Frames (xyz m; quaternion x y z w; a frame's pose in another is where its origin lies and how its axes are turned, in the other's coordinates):
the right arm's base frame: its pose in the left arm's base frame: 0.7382 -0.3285 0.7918 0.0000 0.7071 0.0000 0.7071
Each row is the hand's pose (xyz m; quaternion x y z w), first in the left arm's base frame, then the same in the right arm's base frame.
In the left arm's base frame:
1: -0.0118 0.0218 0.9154 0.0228 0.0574 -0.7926 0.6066
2: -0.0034 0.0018 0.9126 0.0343 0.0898 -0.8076 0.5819
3: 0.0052 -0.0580 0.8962 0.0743 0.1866 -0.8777 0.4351
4: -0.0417 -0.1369 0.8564 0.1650 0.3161 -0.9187 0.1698
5: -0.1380 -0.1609 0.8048 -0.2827 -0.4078 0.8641 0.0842
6: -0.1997 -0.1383 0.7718 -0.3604 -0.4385 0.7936 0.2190
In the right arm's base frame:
1: -0.1236 0.3503 -0.7500 0.5766 -0.3883 -0.5443 0.4695
2: -0.1208 0.3303 -0.7416 0.5953 -0.3480 -0.5468 0.4749
3: -0.1044 0.2705 -0.7330 0.6732 -0.1757 -0.5681 0.4396
4: -0.0646 0.1916 -0.7799 0.7663 0.1035 -0.5330 0.3436
5: -0.0130 0.1676 -0.8762 0.8109 0.3479 -0.4111 0.2288
6: 0.0200 0.1902 -0.9379 0.8160 0.4649 -0.3063 0.1552

